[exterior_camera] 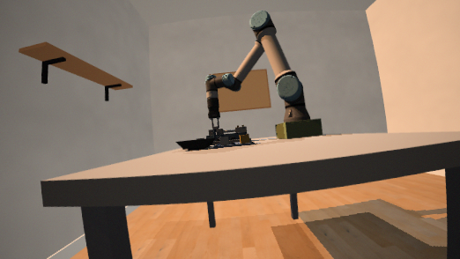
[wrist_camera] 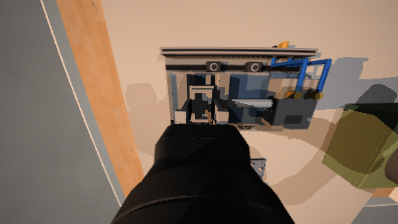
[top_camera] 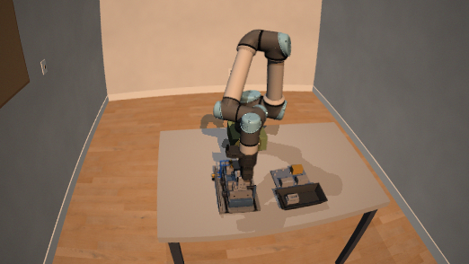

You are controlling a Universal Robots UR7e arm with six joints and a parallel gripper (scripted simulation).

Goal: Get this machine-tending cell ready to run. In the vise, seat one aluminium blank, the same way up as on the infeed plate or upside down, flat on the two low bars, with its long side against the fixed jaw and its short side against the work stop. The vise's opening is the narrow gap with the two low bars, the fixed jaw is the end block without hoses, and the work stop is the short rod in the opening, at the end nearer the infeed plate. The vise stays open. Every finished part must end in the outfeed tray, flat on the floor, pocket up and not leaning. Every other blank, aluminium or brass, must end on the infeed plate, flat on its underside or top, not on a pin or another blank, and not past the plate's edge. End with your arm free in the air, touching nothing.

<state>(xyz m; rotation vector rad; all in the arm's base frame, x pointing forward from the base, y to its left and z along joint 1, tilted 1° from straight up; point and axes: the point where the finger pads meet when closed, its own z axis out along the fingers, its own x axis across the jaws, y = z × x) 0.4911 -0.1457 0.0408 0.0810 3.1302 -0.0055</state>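
Now: hand 90 mm above the vise, 70 mm past it and 10 mm to the right of it. Also, from my hand: brass blank 350 mm to the left, 150 mm behind, 100 mm below.
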